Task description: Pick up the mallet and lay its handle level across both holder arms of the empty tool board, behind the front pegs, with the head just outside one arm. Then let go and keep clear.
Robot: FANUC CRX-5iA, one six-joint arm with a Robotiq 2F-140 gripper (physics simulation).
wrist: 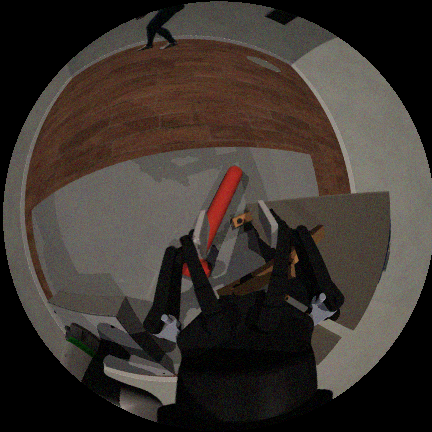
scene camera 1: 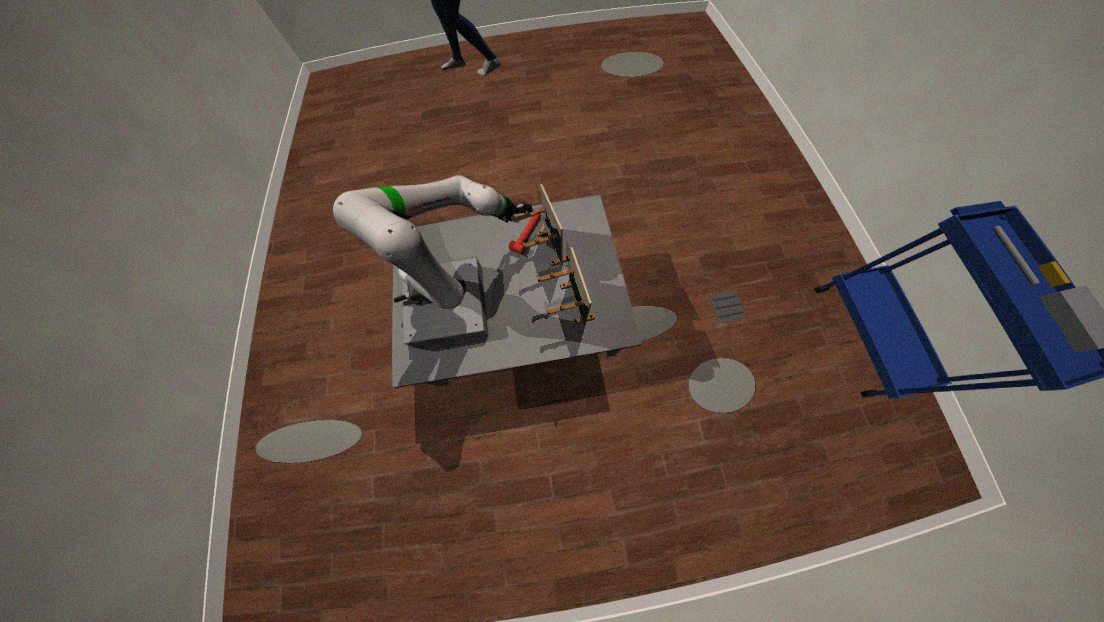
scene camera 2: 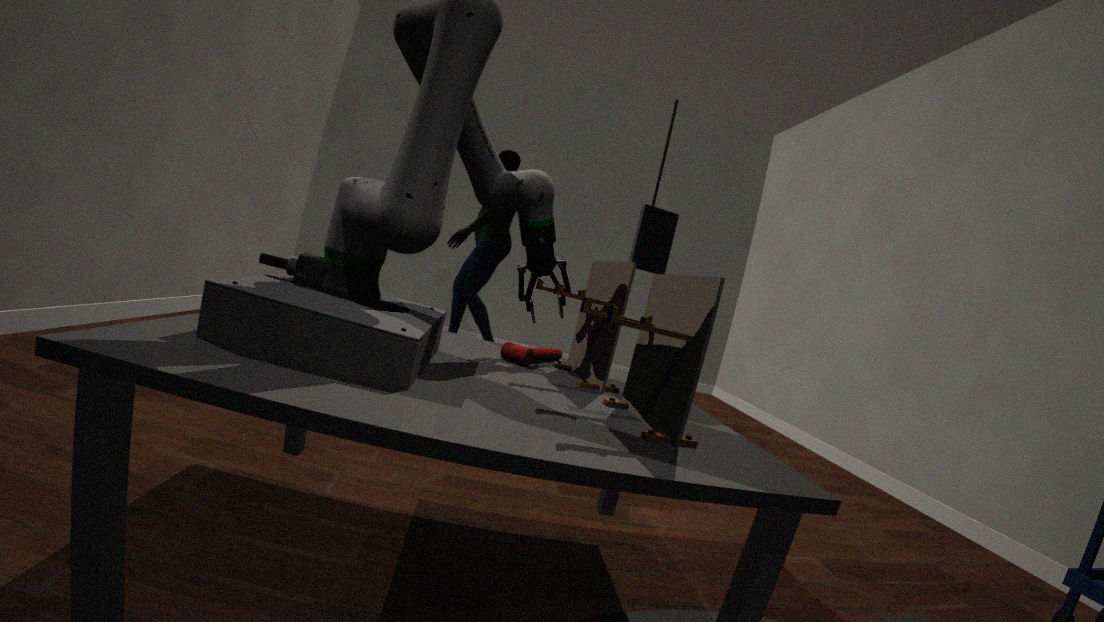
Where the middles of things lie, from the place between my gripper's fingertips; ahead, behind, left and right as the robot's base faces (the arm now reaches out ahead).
Labels:
My hand is 10 mm past the red mallet (wrist: 227, 187), 20 mm to the left of it and 100 mm above it.

